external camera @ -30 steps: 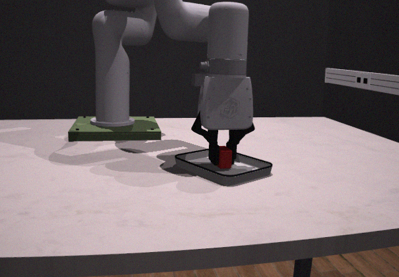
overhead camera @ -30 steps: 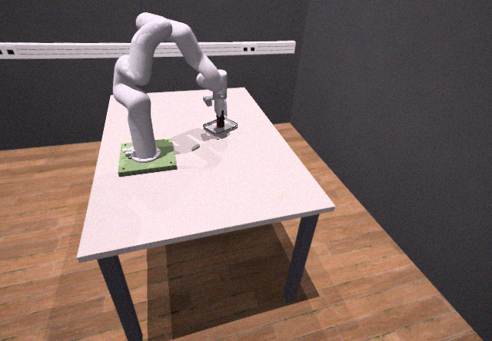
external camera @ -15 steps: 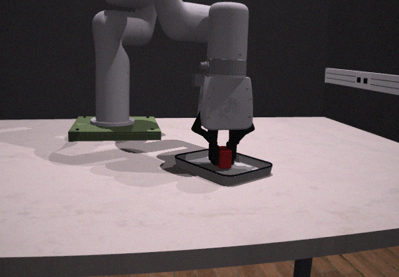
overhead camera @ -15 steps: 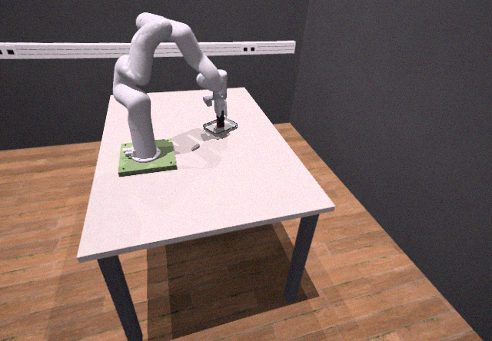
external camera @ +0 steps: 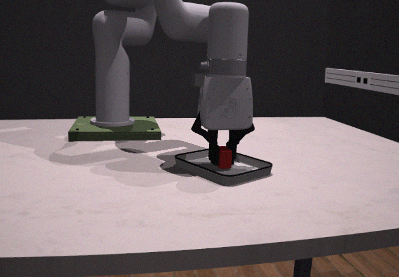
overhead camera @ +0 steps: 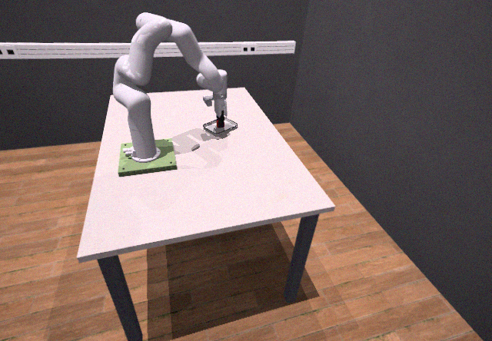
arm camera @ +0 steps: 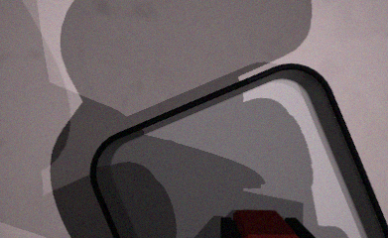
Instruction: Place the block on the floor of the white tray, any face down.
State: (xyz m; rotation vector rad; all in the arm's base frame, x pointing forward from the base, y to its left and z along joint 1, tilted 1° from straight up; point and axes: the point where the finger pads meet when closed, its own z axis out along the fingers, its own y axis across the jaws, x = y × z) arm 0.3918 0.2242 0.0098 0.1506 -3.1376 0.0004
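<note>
Right now the red block is 10 mm below my hand. The rest, counted from my hand: white tray: 20 mm below.
</note>
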